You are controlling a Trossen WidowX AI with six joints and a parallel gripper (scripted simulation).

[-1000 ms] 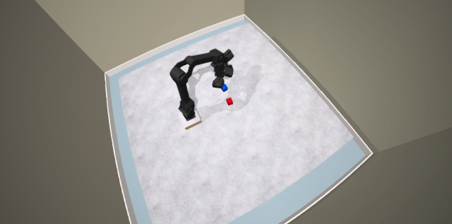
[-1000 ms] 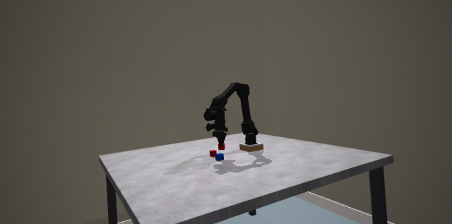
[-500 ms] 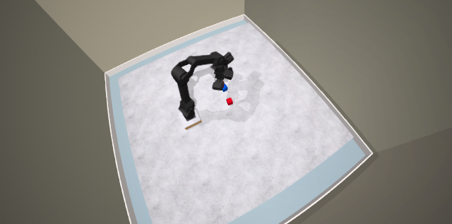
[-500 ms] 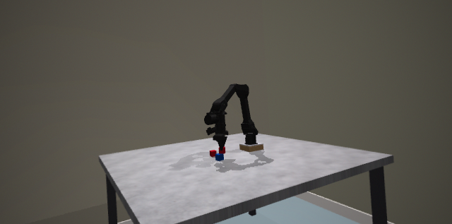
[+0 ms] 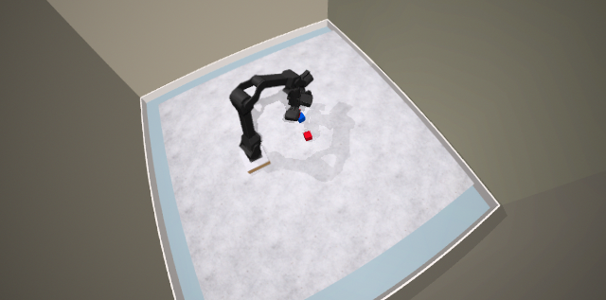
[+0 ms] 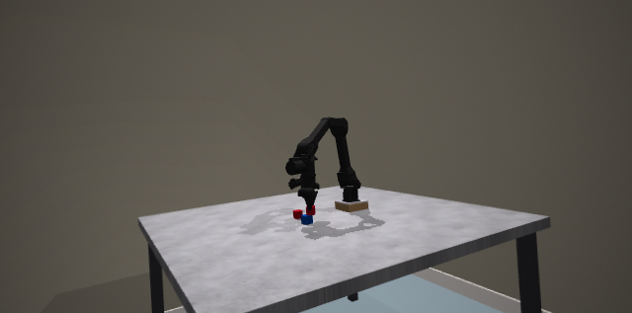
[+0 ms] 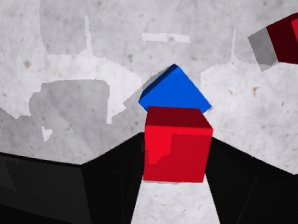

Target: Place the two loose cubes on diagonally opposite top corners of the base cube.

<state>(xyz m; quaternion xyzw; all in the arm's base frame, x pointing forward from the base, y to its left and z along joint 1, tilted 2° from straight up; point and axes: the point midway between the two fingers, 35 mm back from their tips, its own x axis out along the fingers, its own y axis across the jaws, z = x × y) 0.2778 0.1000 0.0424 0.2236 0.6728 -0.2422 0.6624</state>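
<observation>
My gripper tip is 4 cm above the blue cube, 1 cm to the left of it and 1 cm short of it.
</observation>
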